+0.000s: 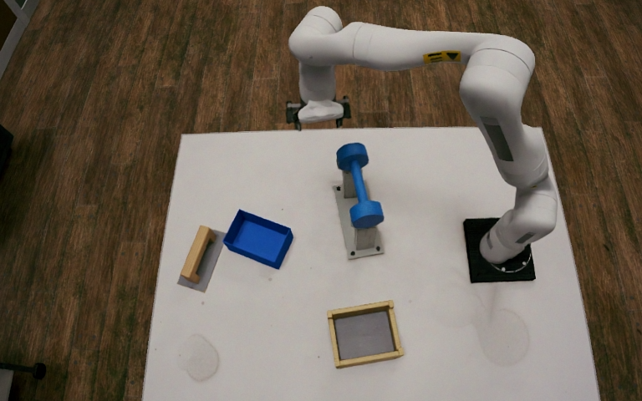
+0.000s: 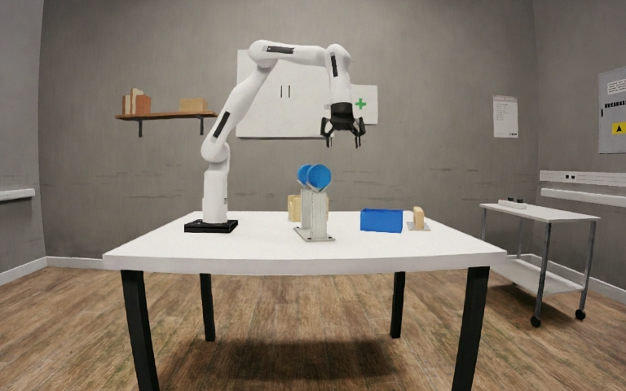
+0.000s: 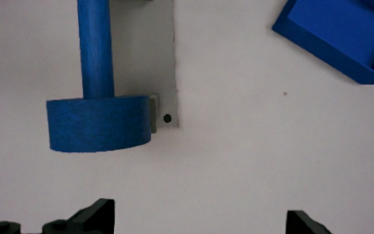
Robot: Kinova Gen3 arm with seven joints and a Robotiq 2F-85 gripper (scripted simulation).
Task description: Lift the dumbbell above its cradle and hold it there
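My hand is 10 cm past the blue dumbbell, 11 cm to the right of it and 10 cm above it. Also, from my hand: wooden-framed tray 12 cm behind, 45 cm to the left, 26 cm below; then grey cradle stand 10 cm behind, 11 cm to the left, 22 cm below.
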